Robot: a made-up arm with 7 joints. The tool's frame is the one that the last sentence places. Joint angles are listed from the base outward.
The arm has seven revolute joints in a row. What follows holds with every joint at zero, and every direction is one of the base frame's.
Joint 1 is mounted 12.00 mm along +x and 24.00 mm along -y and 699.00 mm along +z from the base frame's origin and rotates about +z.
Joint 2 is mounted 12.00 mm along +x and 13.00 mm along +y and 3.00 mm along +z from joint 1 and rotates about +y.
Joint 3 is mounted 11.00 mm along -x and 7.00 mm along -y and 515.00 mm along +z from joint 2 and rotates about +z.
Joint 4 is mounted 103.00 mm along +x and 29.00 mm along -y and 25.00 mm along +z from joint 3 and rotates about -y.
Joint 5 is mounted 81.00 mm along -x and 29.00 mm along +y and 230.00 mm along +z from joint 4 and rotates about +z.
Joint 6 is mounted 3.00 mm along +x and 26.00 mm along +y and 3.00 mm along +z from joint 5 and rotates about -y.
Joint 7 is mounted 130.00 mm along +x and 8.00 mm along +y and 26.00 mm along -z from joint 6 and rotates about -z.
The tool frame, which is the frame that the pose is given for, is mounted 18.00 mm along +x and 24.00 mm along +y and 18.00 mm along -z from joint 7; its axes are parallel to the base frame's.
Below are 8 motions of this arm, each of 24 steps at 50 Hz.
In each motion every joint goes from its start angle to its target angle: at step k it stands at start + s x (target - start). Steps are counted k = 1, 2, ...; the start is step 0. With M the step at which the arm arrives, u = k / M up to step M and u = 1 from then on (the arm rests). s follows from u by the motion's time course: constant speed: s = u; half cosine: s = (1 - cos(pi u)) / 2; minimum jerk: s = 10 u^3 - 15 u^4 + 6 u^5.
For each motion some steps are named. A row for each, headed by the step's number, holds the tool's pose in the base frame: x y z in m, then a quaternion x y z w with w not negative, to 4 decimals.
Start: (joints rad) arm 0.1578 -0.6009 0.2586 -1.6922 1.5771 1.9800 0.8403
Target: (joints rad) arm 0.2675 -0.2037 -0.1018 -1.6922 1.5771 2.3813 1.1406
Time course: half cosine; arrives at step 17
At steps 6, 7, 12, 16, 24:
6: 0.1641 0.0540 1.4708 0.7313 0.1541 -0.2365 0.6209
7: 0.1937 0.0396 1.4646 0.7342 0.1592 -0.2723 0.6012
12: 0.3284 -0.0270 1.4153 0.7277 0.1714 -0.4473 0.4909
16: 0.3775 -0.0523 1.3871 0.7151 0.1683 -0.5174 0.4388
24: 0.3795 -0.0534 1.3858 0.7144 0.1681 -0.5204 0.4365

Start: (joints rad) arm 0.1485 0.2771 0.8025 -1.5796 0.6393 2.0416 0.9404
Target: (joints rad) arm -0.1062 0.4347 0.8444 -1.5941 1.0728 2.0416 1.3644
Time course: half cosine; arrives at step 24
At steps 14, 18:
14: 0.5772 0.3383 1.1867 0.3410 0.4083 -0.3431 0.7742
18: 0.6116 0.3041 1.1628 0.3405 0.4638 -0.4098 0.7078

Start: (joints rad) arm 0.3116 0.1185 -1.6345 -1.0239 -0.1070 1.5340 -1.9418
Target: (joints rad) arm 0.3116 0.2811 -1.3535 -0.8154 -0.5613 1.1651 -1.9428
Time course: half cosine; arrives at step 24
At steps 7, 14, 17, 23, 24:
7: 0.2541 -0.3262 1.4271 -0.2327 0.1723 0.3017 0.9084
14: 0.3196 -0.2852 1.4138 -0.2032 0.2736 0.3042 0.8896
17: 0.3429 -0.2685 1.4079 -0.1940 0.3110 0.2984 0.8812
23: 0.3666 -0.2502 1.4012 -0.1859 0.3491 0.2880 0.8722
24: 0.3672 -0.2498 1.4010 -0.1857 0.3499 0.2878 0.8720

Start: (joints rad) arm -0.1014 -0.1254 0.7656 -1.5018 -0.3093 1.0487 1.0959
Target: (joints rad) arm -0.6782 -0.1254 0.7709 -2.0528 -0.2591 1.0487 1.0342
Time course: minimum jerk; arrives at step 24
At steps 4, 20, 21, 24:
4: 0.3158 0.2555 1.2528 -0.2621 -0.0225 -0.2730 0.9253
20: 0.3746 0.0511 1.0786 -0.3736 0.2683 -0.4223 0.7811
21: 0.3737 0.0467 1.0752 -0.3741 0.2749 -0.4247 0.7772
24: 0.3728 0.0431 1.0725 -0.3744 0.2805 -0.4267 0.7740

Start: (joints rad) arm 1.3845 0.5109 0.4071 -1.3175 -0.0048 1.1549 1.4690
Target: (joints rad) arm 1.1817 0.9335 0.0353 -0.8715 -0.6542 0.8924 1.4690
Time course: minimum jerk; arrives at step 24
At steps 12, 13, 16, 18, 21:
12: 0.1517 0.7239 0.9277 -0.3845 -0.0529 -0.0069 0.9216
13: 0.1861 0.7264 0.9118 -0.3980 -0.0747 -0.0338 0.9137
16: 0.2781 0.7234 0.8709 -0.4370 -0.1352 -0.1072 0.8828
18: 0.3225 0.7171 0.8522 -0.4571 -0.1658 -0.1433 0.8620
21: 0.3578 0.7097 0.8380 -0.4737 -0.1911 -0.1725 0.8422

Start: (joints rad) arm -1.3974 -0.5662 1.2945 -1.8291 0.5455 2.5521 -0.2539
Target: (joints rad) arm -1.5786 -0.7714 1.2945 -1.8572 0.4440 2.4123 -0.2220
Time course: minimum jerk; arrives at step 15
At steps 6, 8, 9, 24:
6: 0.4603 0.2972 1.2731 -0.1454 -0.4015 0.0137 0.9042
8: 0.4758 0.3036 1.2505 -0.1823 -0.3793 0.0025 0.9071
9: 0.4838 0.3059 1.2389 -0.2002 -0.3678 -0.0036 0.9081
24: 0.5063 0.3088 1.2069 -0.2469 -0.3354 -0.0214 0.9089

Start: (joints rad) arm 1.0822 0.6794 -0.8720 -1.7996 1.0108 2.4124 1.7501
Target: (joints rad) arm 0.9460 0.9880 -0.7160 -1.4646 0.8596 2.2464 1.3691
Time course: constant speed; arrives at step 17
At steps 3, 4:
3: 0.6642 0.3236 0.9732 0.1628 0.0205 -0.8151 0.5556
4: 0.6703 0.3321 0.9646 0.1563 0.0174 -0.8050 0.5721

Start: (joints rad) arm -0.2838 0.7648 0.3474 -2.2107 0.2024 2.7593 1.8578
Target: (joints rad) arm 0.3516 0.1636 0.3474 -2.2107 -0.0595 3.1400 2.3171
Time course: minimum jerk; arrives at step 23
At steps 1, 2, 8, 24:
1: 0.7138 -0.0636 0.7534 0.0078 0.1784 -0.8433 0.5069
2: 0.7138 -0.0613 0.7557 0.0089 0.1765 -0.8430 0.5080
8: 0.6998 0.0435 0.8597 0.0714 0.0994 -0.8227 0.5551
24: 0.4275 0.3113 1.1731 0.3786 -0.0102 -0.6592 0.6496

